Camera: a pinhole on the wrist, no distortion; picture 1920 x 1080 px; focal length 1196.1 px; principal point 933.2 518.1 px. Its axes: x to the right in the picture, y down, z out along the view. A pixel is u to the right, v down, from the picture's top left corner.
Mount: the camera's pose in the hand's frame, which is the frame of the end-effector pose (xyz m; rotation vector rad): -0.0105 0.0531 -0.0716 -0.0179 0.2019 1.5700
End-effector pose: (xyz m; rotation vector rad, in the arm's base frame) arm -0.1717 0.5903 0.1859 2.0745 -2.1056 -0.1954
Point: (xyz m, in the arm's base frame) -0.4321 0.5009 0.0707
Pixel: 1530 219
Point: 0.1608 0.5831 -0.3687
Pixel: outside the picture
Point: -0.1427 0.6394 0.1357
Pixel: outside the picture
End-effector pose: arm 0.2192 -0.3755 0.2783 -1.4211 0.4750 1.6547
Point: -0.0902 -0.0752 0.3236
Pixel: 818 500
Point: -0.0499 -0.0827 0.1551
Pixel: 863 57
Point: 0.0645 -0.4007 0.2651
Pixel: 1467 593
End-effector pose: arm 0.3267 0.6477 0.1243 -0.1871 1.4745 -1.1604
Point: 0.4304 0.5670 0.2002
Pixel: 161 761
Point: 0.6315 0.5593 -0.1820
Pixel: 1664 45
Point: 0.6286 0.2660 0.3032
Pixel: 249 519
